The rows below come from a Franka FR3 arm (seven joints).
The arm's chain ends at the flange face. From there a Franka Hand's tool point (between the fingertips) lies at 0.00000 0.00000 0.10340 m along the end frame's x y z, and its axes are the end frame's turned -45 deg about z.
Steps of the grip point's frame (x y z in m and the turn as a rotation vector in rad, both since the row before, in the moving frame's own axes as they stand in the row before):
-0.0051 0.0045 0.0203 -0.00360 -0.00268 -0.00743
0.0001 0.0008 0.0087 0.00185 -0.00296 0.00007
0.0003 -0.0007 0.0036 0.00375 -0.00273 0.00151
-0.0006 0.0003 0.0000 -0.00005 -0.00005 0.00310
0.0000 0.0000 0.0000 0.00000 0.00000 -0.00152
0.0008 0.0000 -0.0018 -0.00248 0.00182 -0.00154
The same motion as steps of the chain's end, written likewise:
-0.0005 0.0063 0.0203 -0.00444 0.00065 -0.00743
0.0010 0.0004 0.0087 -0.00078 -0.00340 0.00007
0.0002 -0.0006 0.0036 0.00072 -0.00458 0.00151
-0.0002 0.0006 0.0000 -0.00007 0.00000 0.00310
0.0000 0.0000 0.0000 0.00000 0.00000 -0.00152
0.0003 -0.0006 -0.0018 -0.00047 0.00304 -0.00154

